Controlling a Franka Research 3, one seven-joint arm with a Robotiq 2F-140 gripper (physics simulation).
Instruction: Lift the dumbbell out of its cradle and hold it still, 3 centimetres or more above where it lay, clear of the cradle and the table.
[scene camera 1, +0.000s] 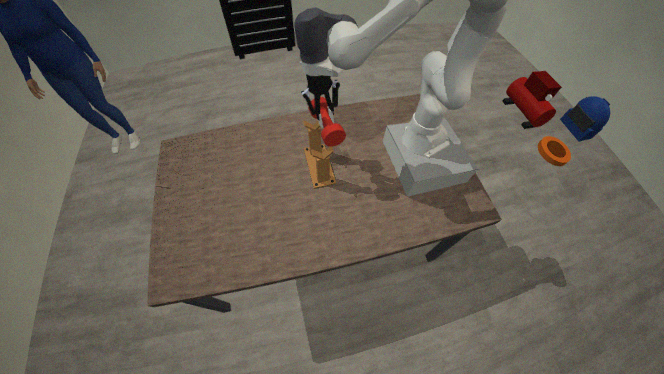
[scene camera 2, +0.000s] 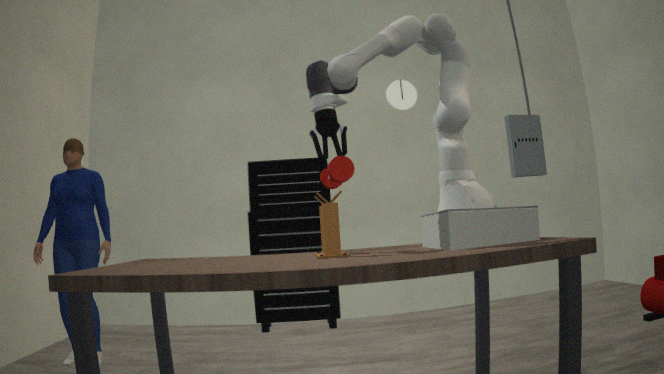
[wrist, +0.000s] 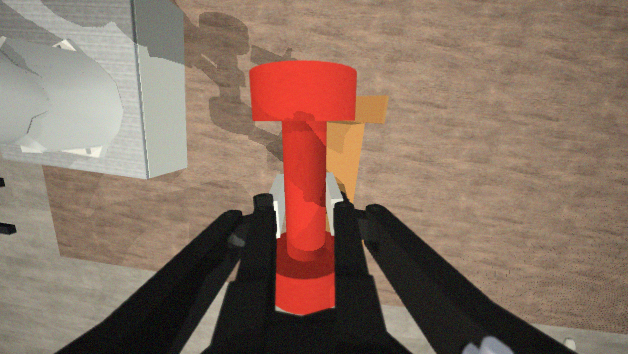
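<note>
The red dumbbell (scene camera 1: 333, 135) (scene camera 2: 341, 169) (wrist: 303, 92) is up in the air, its handle between the finger pads. My gripper (scene camera 1: 324, 112) (scene camera 2: 334, 156) (wrist: 305, 186) is shut on that handle. In scene camera 2 a gap shows between the dumbbell and the V-shaped arms of the orange cradle (scene camera 1: 323, 172) (scene camera 2: 330, 230) (wrist: 345, 150). The dumbbell looks tilted, with one head higher than the other. The cradle stands upright on the brown table (scene camera 1: 225, 225) (scene camera 2: 200, 284) (wrist: 500, 150). In the wrist view the dumbbell hides part of the cradle.
The grey base block (scene camera 1: 435, 184) (scene camera 2: 490, 230) (wrist: 165, 115) carries the arm on the table. A person in blue (scene camera 1: 55, 65) (scene camera 2: 80, 210) stands beyond the table's left side. A black drawer cabinet (scene camera 1: 262, 29) (scene camera 2: 290, 245) stands behind. A red tank (scene camera 1: 530, 102) (scene camera 2: 652, 295) is at the right.
</note>
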